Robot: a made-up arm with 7 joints.
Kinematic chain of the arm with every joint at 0, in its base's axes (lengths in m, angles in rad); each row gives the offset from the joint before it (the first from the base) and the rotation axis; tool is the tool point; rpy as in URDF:
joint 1: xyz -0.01 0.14 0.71 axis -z
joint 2: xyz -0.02 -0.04 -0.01 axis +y
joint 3: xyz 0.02 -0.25 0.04 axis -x
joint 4: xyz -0.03 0 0.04 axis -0.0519 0.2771 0.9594
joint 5: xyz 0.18 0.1 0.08 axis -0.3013 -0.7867 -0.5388
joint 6: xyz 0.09 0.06 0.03 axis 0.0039 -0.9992 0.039
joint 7: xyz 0.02 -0.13 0 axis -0.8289 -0.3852 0.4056
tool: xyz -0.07 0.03 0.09 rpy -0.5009 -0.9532 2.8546
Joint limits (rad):
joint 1: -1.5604..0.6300
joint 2: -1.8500..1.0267
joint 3: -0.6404..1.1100
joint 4: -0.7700..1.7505
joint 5: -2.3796..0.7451
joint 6: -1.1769..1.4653
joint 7: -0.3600..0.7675
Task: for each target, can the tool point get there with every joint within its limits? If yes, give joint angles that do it. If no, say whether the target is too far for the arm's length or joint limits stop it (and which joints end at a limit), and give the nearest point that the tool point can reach.
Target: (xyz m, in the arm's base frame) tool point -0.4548 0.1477 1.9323
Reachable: no: too far | nearest point -0.2887 -0.0018 1.1358 | short by 0.827 m
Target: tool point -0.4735 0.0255 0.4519
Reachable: no: joint limits stop it (at a limit: joint 2, joint 3, joint 4, joint 5) | nearest point -0.4140 0.0402 0.5279 | short by 0.098 m
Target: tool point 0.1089 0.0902 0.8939
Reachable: yes | joints -1.0712 -0.3573 -0.3992 0.7247 -1.8356 1.0312 0.2533
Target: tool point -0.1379 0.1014 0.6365
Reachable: yes | joints -0.2118 0.7830 0.6081 1.2416 -1.7807 -0.3454 0.5192
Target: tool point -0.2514 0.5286 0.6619
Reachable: no: joint limits stop it (at a limit: joint 1, joint 6, joint 7) | nearest point -0.2449 0.3497 0.6723 | short by 0.179 m
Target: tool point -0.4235 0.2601 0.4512
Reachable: no: joint limits stop it (at a limit: joint 1, joint 2, joint 3, joint 4, joint 6) | nearest point -0.3869 0.2366 0.5264 | short by 0.087 m
